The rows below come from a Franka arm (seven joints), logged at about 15 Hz.
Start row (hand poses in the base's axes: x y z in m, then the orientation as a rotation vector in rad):
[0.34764 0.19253 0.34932 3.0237 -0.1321 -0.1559]
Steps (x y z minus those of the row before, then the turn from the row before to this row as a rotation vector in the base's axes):
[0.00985 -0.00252 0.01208 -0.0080 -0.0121 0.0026]
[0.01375 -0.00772 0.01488 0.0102 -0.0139 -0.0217]
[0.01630 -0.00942 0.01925 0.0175 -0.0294 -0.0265]
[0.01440 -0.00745 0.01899 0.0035 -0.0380 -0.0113]
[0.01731 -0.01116 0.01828 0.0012 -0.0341 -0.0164]
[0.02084 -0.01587 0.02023 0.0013 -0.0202 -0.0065]
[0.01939 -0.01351 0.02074 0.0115 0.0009 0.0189]
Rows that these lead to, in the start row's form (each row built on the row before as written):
[0.35749 0.19001 0.36140 3.0171 -0.1295 -0.1365]
[0.37124 0.18229 0.37628 3.0280 -0.1634 -0.1185]
[0.38754 0.17287 0.39553 3.0469 -0.2061 -0.0780]
[0.40194 0.16542 0.41452 3.0528 -0.2261 -0.0212]
[0.41925 0.15426 0.43280 3.0544 -0.2535 0.0297]
[0.44009 0.13839 0.45303 3.0559 -0.2649 0.0601]
[0.45948 0.12488 0.47377 3.0700 -0.2372 0.0585]

